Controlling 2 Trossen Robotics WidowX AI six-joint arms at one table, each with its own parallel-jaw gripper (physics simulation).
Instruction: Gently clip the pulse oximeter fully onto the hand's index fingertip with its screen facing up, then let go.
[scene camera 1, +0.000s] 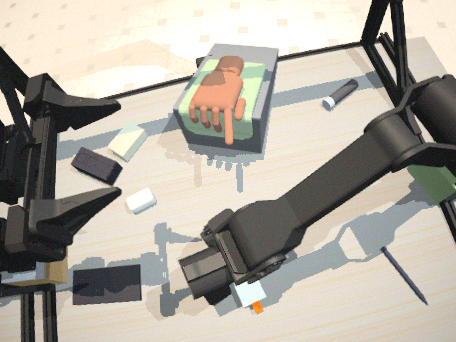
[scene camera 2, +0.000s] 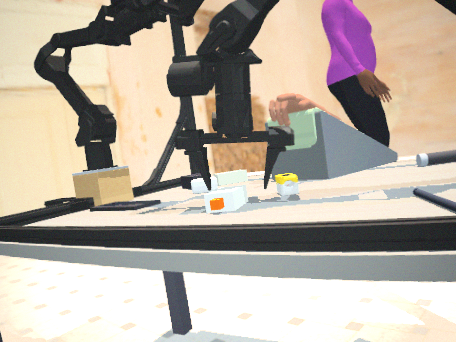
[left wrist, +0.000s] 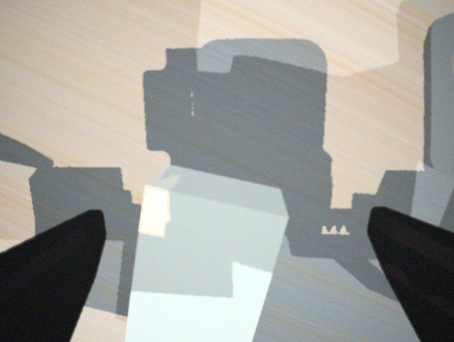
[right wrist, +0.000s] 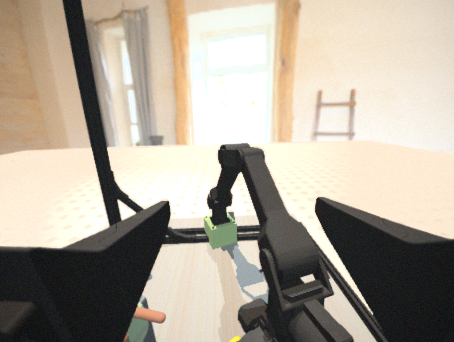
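Pixels of known places: left gripper, between the fingertips: (scene camera 2: 237, 189) (left wrist: 239, 221); right gripper, between the fingertips: (scene camera 1: 119, 144) (right wrist: 243, 205); left arm's base, origin of its link: (right wrist: 219, 219); right arm's base, origin of its link: (scene camera 2: 100, 169).
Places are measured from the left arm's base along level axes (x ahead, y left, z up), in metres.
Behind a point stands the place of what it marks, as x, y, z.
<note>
The yellow and white oximeter (scene camera 2: 287, 185) {0.379, -0.109, -0.068} rests on the table to the right of my left gripper in scene camera 2, apart from it. In scene camera 1 the left arm hides it. In the right wrist view a sliver of yellow (right wrist: 235, 339) {0.367, -0.108, -0.051} shows at the bottom edge. The orange-brown hand (scene camera 1: 217, 92) {0.340, -0.330, 0.101} (scene camera 2: 291, 103) {0.352, -0.296, 0.088} lies on a green pad on a grey wedge, with its index finger (scene camera 1: 229, 127) (right wrist: 151, 314) sticking out past the front. My left gripper (scene camera 2: 237, 188) {0.461, -0.075, -0.061} (left wrist: 239, 221) {0.461, -0.075, -0.061} is open, low over the table, around or above a white box. My right gripper (scene camera 1: 120, 148) {0.508, -0.168, 0.329} (right wrist: 242, 205) {0.508, -0.168, 0.329} is open and empty.
The white box (scene camera 1: 250, 294) {0.479, -0.020, -0.055} (scene camera 2: 227, 199) {0.466, -0.002, -0.066} (left wrist: 200, 240) {0.473, -0.070, -0.055} has an orange tab. A black block (scene camera 1: 96, 165) {0.625, -0.433, -0.049}, a pale block (scene camera 1: 128, 142) {0.536, -0.446, -0.053} and a small white piece (scene camera 1: 141, 200) {0.570, -0.299, -0.051} lie near the right gripper in scene camera 1. A pen (scene camera 1: 404, 275) {0.212, 0.117, -0.075} and a dark cylinder (scene camera 1: 341, 94) {0.058, -0.273, -0.059} lie at the right.
</note>
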